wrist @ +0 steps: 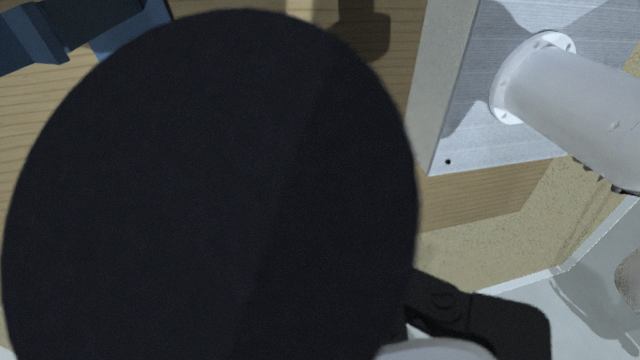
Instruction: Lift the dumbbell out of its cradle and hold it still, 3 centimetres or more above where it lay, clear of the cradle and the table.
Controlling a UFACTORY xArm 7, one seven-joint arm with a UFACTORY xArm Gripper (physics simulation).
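Pixels of known places: arm's base, origin of its link: (529,80).
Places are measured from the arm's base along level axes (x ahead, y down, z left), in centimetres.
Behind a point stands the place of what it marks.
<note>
A large black round end of the dumbbell (215,190) @(z -7.9, x 36.7, y -24.7 cm) fills the left and middle of the wrist view, close to the camera. Its handle and other end are hidden behind this disc. My gripper is shut on the dumbbell; its fingertips are hidden by the disc, and a black finger link (445,302) @(z -3.6, x 31.5, y -25.4 cm) shows at the lower right. The blue cradle (22,35) @(z -7.6, x 48.9, y -8.6 cm) is partly visible at the top left, beyond the disc, on the wooden table (40,105) @(z 4.0, x 63.7, y 10.5 cm). The disc covers part of the cradle, and the height between them cannot be read exactly.
A brushed metal base plate (480,145) @(z 10.3, x 3.4, y 0.1 cm) on a pale block stands at the upper right, with the white cylindrical robot base (575,100) @(z -1.6, x 4.6, y -9.6 cm) on it. The table's edge shows below the plate, with sandy floor (485,250) and a pale wall beyond. A dark shadow lies at the top middle.
</note>
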